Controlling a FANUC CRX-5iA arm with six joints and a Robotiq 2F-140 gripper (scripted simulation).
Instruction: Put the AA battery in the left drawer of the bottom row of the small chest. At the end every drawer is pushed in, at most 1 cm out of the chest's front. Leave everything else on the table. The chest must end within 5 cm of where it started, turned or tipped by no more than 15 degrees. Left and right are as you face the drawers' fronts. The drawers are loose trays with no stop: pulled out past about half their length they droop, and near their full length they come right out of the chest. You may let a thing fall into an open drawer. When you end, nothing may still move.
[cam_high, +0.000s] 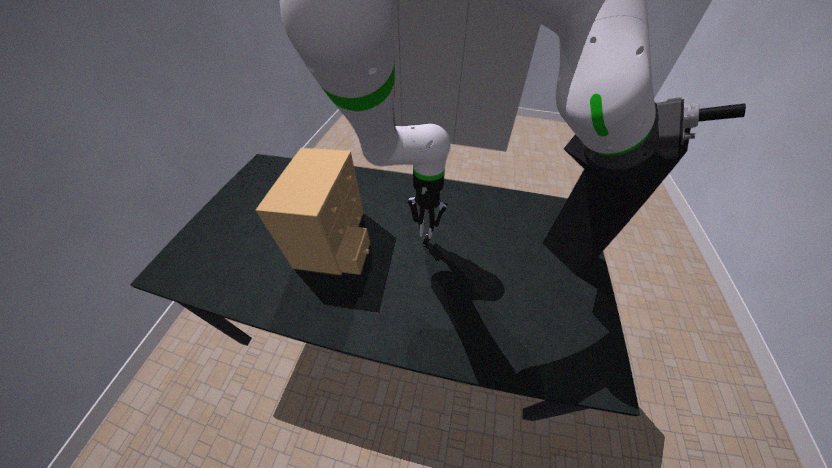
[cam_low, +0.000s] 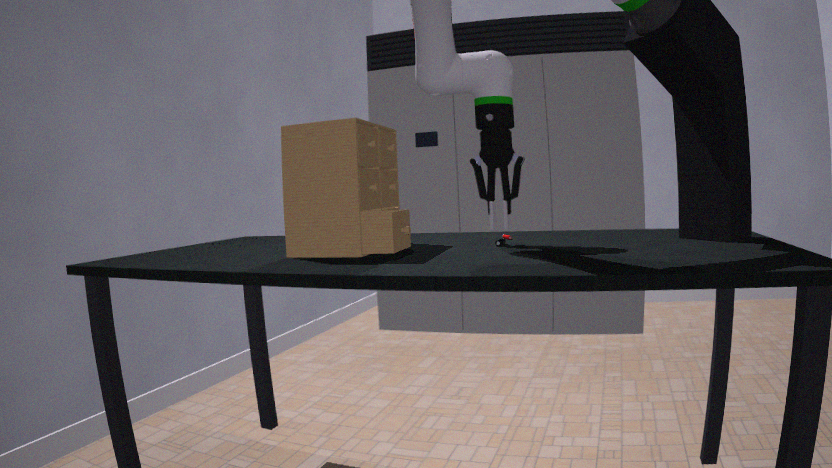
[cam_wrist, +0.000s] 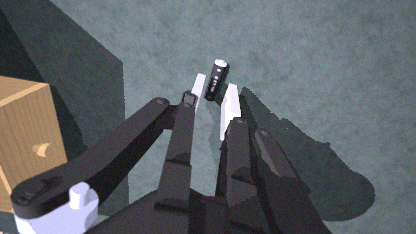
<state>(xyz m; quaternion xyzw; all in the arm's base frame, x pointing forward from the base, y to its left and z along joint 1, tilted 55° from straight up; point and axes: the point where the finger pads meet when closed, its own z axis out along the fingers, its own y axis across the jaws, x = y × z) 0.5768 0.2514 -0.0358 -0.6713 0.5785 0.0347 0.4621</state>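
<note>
My gripper is now 6 cm above the black AA battery. From my hand the other things lie so: small red object: 8 cm ahead, 13 cm to the right, 7 cm below.
</note>
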